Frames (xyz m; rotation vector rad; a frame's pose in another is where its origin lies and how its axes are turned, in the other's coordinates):
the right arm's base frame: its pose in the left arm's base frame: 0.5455 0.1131 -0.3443 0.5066 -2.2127 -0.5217
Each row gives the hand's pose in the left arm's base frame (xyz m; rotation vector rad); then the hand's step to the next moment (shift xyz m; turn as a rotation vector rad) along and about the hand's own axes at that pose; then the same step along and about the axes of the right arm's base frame.
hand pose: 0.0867 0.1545 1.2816 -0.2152 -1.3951 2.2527
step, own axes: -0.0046 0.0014 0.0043 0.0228 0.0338 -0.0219
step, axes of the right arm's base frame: 0.0021 -0.0054 -0.0029 -0.0172 -0.0018 0.0429
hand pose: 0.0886 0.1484 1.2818 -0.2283 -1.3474 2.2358
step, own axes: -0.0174 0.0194 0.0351 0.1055 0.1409 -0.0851
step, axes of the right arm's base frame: 0.0247 -0.0359 -0.0035 -0.0625 -0.0026 0.1852
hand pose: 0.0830 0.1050 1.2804 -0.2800 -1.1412 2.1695
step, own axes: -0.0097 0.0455 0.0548 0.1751 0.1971 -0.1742
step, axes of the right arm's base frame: 0.0517 -0.0455 0.0207 -0.1360 0.0249 0.2841
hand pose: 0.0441 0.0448 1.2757 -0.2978 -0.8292 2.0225
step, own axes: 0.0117 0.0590 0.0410 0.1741 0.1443 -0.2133
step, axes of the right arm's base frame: 0.0512 -0.0166 0.0490 -0.1843 0.0474 0.2458
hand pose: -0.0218 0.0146 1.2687 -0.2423 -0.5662 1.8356
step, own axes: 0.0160 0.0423 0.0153 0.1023 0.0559 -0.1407
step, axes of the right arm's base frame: 0.0248 0.0064 0.0403 -0.1320 0.0318 0.1222
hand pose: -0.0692 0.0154 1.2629 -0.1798 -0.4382 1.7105
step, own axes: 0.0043 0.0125 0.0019 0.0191 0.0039 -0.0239
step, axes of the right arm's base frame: 0.0052 0.0029 0.0120 -0.0251 0.0077 0.0161
